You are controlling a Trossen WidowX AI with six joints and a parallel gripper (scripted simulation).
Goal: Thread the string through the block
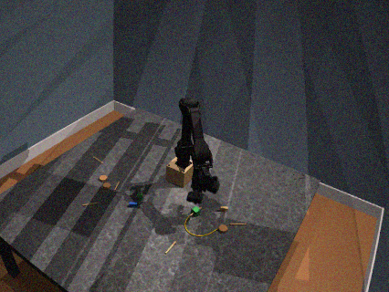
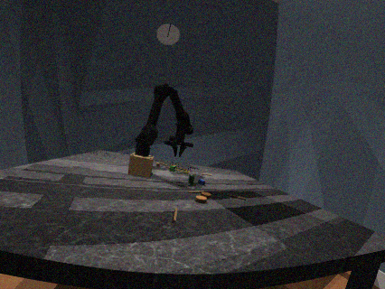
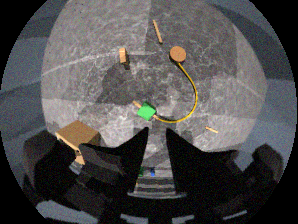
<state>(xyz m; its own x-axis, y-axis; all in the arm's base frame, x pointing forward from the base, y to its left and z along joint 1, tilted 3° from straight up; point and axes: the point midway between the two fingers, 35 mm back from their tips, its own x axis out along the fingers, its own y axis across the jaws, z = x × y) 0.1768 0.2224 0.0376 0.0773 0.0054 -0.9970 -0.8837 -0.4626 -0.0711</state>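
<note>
Right now my gripper tip is 8 cm above the green block, 2 cm past it and 1 cm to the left of it. Round my gripper tip: round wooden button 15 cm to the left, 9 cm below, 2 cm behind; then small wooden piece 13 cm behind, 8 cm to the left, 8 cm below; then thin wooden stick 8 cm below, 1 cm to the right.
</note>
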